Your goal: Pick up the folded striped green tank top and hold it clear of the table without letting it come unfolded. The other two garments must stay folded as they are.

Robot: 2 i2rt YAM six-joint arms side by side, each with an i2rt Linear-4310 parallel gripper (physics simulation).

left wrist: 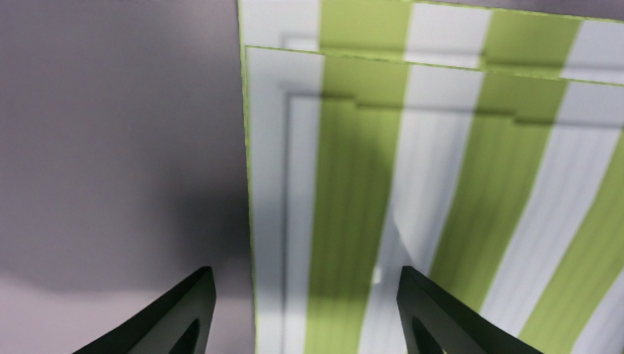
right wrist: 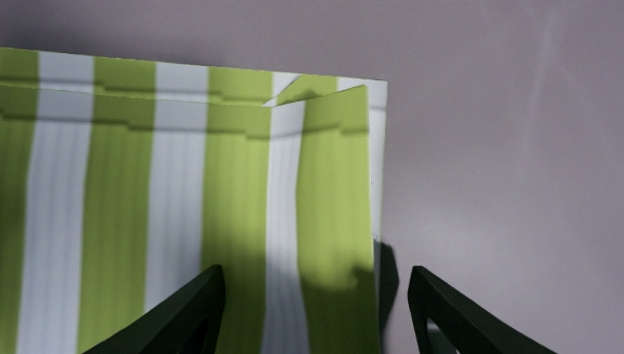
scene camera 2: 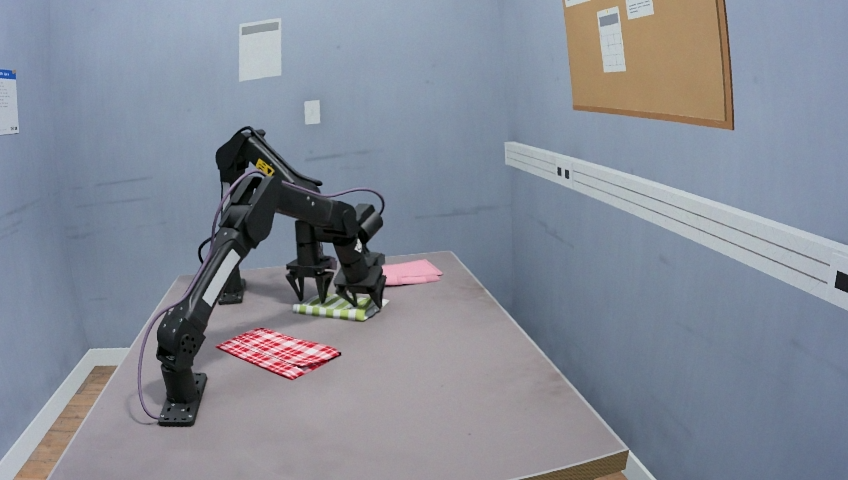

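The folded green-and-white striped tank top (scene camera 2: 333, 310) (left wrist: 350, 175) (right wrist: 175, 175) lies flat on the table. My left gripper (scene camera 2: 311, 299) (left wrist: 306, 280) is open, pointing down; in the left wrist view its fingers straddle the garment's left edge, one over the cloth, one over bare table. My right gripper (scene camera 2: 358, 302) (right wrist: 316, 279) is open, pointing down; in the right wrist view its fingers straddle the garment's right edge, where the top layer sits slightly skewed. Contact with the cloth cannot be told. The red checked garment (scene camera 2: 279, 352) and the pink garment (scene camera 2: 410, 271) lie folded.
The grey table (scene camera 2: 440, 380) carries both arms' bases at its left side. The red garment lies nearer the camera than the striped one. The pink garment lies behind the right gripper, toward the table's far edge. The two grippers are close together in the scene view.
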